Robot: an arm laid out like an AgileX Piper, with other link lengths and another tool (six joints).
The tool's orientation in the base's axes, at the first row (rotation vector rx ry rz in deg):
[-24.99 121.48 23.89]
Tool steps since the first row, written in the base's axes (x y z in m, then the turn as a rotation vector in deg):
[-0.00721 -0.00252 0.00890 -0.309 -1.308 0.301]
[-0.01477 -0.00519 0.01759 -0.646 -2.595 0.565]
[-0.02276 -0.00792 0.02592 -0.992 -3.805 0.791]
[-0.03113 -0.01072 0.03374 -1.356 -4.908 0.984]
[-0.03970 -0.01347 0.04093 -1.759 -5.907 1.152]
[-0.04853 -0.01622 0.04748 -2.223 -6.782 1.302]
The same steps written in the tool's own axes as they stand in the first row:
[-0.00323 0.00222 -0.01105 0.109 -0.972 -0.970]
[-0.00608 0.00445 -0.02231 0.261 -1.918 -1.930]
[-0.00839 0.00676 -0.03371 0.438 -2.796 -2.842]
[-0.01006 0.00913 -0.04514 0.636 -3.577 -3.701]
[-0.01111 0.01154 -0.05636 0.859 -4.251 -4.528]
[-0.01148 0.01400 -0.06742 1.112 -4.791 -5.333]

